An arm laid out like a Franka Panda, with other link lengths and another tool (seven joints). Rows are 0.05 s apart.
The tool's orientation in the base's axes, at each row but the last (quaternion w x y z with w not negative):
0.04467 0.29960 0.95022 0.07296
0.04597 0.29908 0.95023 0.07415
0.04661 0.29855 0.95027 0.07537
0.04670 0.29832 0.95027 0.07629
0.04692 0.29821 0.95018 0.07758
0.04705 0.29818 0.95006 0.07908
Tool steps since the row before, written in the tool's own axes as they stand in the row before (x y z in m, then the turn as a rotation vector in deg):
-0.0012 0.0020 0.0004 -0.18 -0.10 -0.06
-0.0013 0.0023 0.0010 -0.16 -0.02 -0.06
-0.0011 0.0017 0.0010 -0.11 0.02 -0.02
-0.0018 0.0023 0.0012 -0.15 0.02 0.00
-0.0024 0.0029 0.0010 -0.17 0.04 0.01
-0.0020 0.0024 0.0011 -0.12 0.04 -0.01
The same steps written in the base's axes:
0.0022 0.0010 0.0000 0.08 -0.19 0.05
0.0025 0.0012 -0.0005 0.11 -0.12 0.06
0.0020 0.0009 -0.0006 0.10 -0.05 0.03
0.0029 0.0010 -0.0007 0.13 -0.07 0.01
0.0037 0.0011 -0.0004 0.16 -0.06 0.00
0.0031 0.0009 -0.0006 0.12 -0.04 0.02

